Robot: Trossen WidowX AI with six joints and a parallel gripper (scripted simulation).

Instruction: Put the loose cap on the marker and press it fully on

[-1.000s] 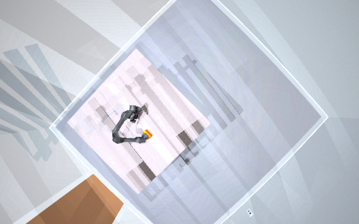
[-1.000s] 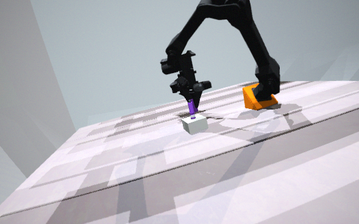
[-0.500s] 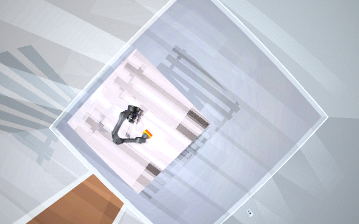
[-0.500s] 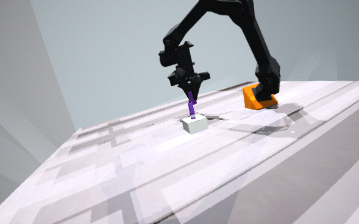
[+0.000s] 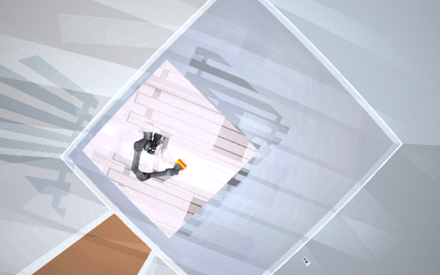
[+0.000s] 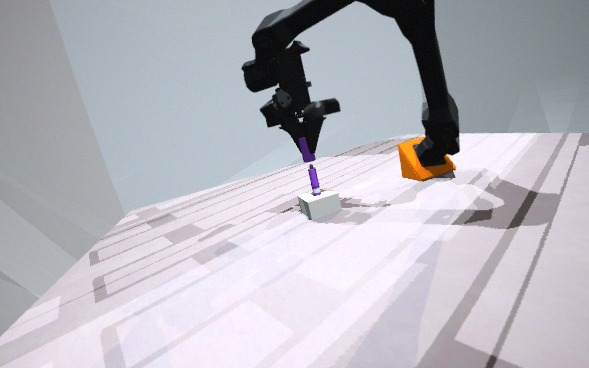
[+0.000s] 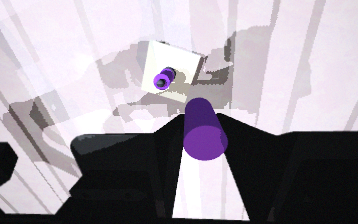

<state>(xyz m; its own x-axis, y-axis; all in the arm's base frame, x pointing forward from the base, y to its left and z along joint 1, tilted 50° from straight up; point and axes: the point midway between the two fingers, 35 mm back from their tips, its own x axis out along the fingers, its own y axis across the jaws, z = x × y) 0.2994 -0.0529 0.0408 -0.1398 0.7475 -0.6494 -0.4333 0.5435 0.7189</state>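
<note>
The purple marker lies 10 mm ahead of my gripper tip, 40 mm to the left of it and 40 mm below it. The rest, counted from my gripper tip: white holder block 10 mm ahead, 40 mm to the left, 100 mm below; purple cap 10 mm above.
</note>
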